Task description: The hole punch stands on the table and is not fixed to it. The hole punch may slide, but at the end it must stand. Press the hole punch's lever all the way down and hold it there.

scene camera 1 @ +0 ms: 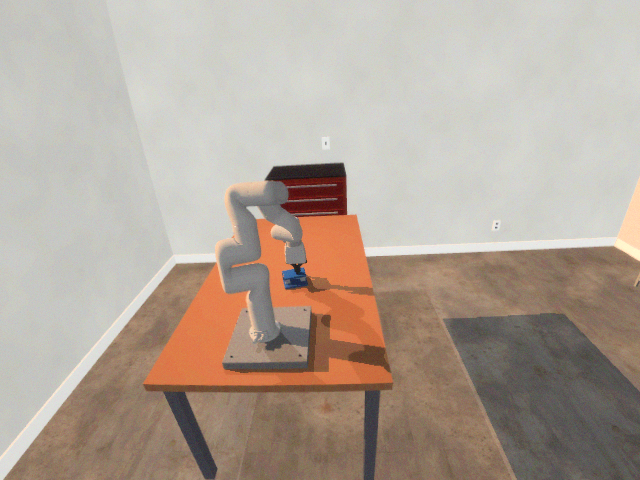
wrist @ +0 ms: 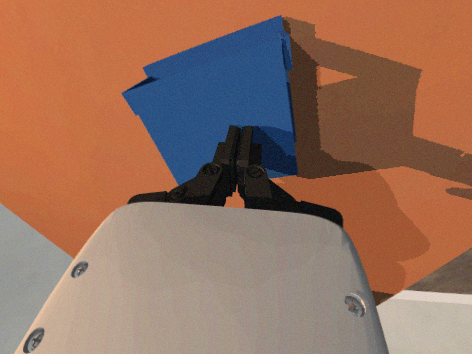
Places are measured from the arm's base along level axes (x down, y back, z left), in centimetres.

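Pixels of known places: gripper, fingertip midpoint: (scene camera 1: 297,272) (wrist: 241,142); arm's base, link origin: (scene camera 1: 265,331).
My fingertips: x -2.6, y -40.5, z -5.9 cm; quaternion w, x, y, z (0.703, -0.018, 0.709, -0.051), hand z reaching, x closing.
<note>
Ahead of a thing's pixels: the offset from my fingertips to its top centre. "pt": to the spot under its first point. Level surfaces: height alone.
The blue hole punch {pt dx +5.0, dy -1.2, dz +2.5 cm} (scene camera 1: 294,279) stands upright on the orange table. Its broad blue lever {dx -0.2, dy -0.2, dz +1.9 cm} (wrist: 215,95) fills the upper middle of the wrist view, with a strip of the blue body showing beyond its far edge. My gripper (scene camera 1: 297,270) (wrist: 241,142) is shut with nothing between its fingers. It points down, and its fingertips are over the lever, at or very close to its top surface, toward the lever's near edge. Whether they touch, and how far down the lever is, I cannot tell for certain. The fingers hide part of the lever.
The table {dx +6.2 cm} (scene camera 1: 206,335) (wrist: 60,150) carries the arm's grey base plate (scene camera 1: 242,351) in front of the hole punch. Shadows of the arm and punch fall to the right. A red drawer cabinet (scene camera 1: 320,192) stands beyond the table's far edge. A dark mat (scene camera 1: 537,372) lies on the floor.
</note>
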